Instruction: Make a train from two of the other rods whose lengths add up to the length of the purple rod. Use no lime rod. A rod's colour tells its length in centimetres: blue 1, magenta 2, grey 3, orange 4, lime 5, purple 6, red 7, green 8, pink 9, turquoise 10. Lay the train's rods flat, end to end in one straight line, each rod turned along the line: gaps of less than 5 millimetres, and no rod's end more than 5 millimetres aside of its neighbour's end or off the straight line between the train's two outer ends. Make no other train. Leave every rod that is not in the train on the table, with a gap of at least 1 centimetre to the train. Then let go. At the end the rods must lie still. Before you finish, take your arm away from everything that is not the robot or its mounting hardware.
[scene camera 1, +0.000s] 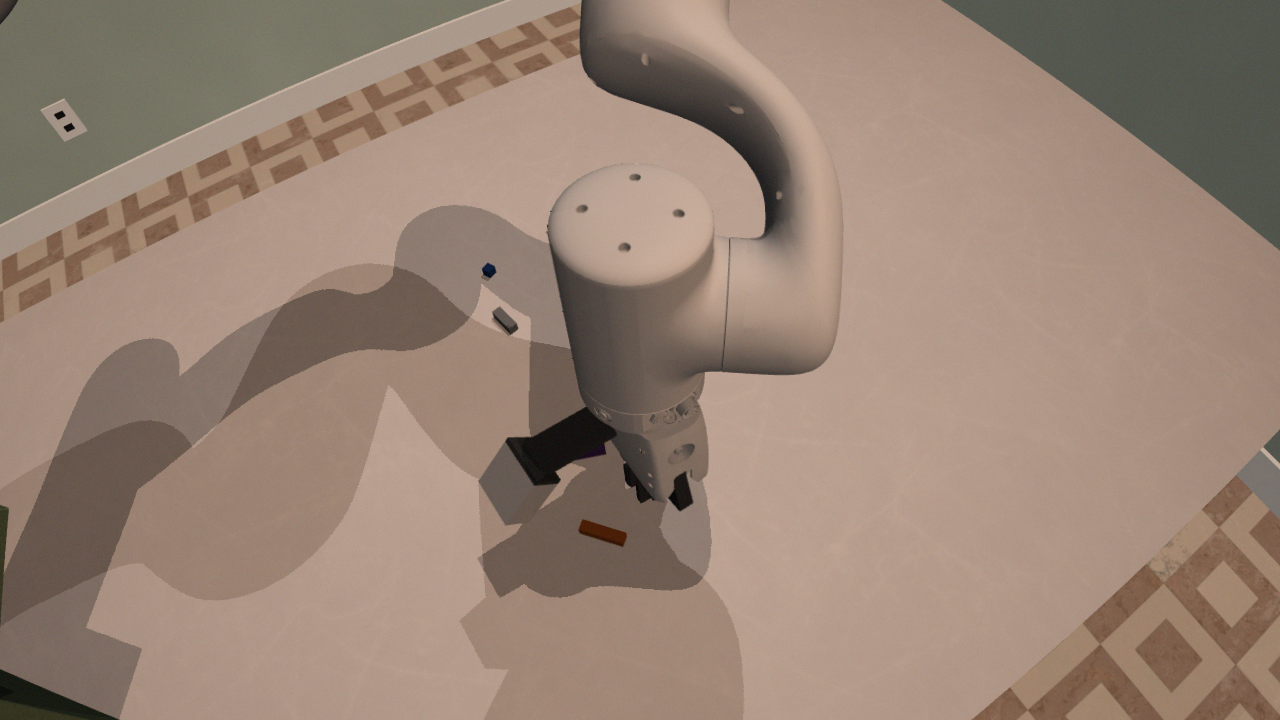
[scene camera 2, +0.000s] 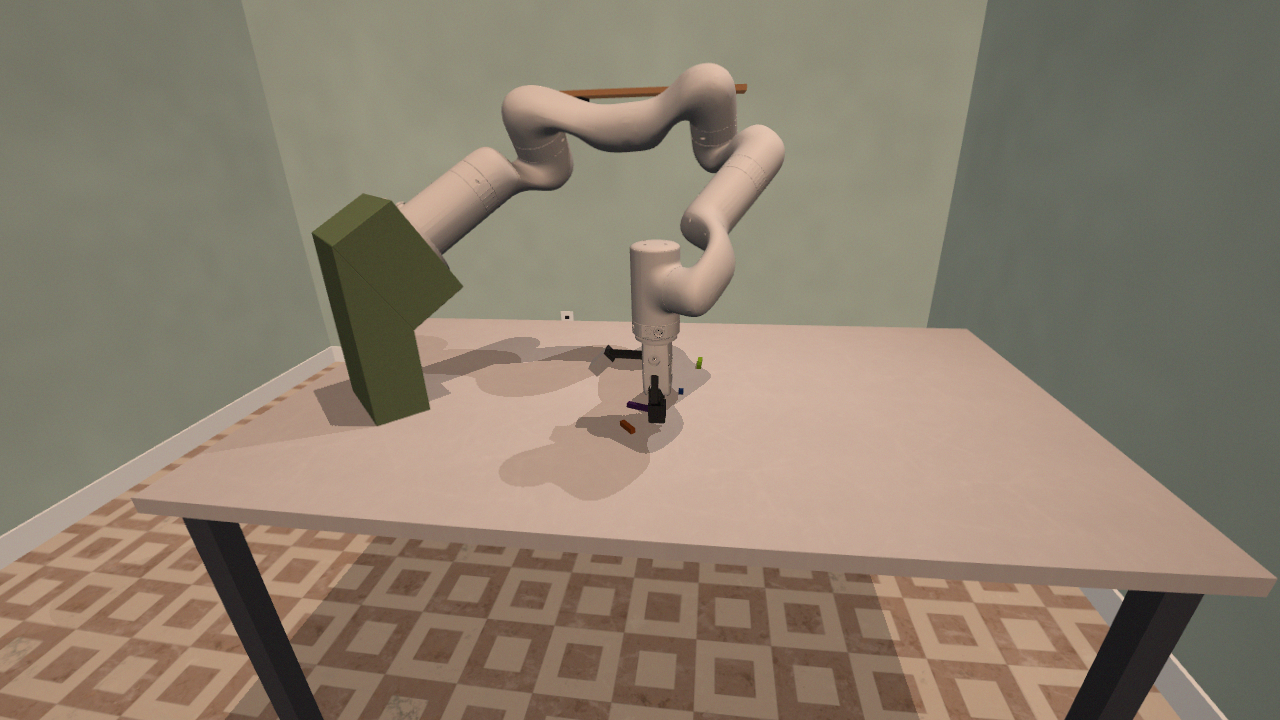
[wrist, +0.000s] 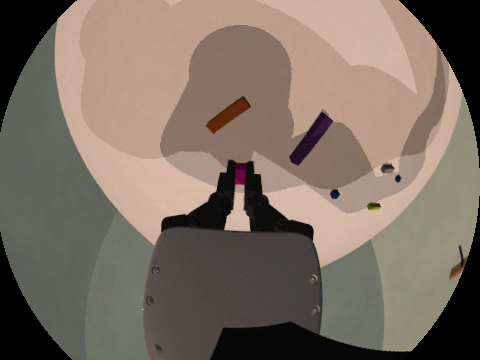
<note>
I see my gripper (scene camera 1: 648, 484).
My gripper is seen too in scene camera 2 (scene camera 2: 657, 420) and in the wrist view (wrist: 240, 171).
</note>
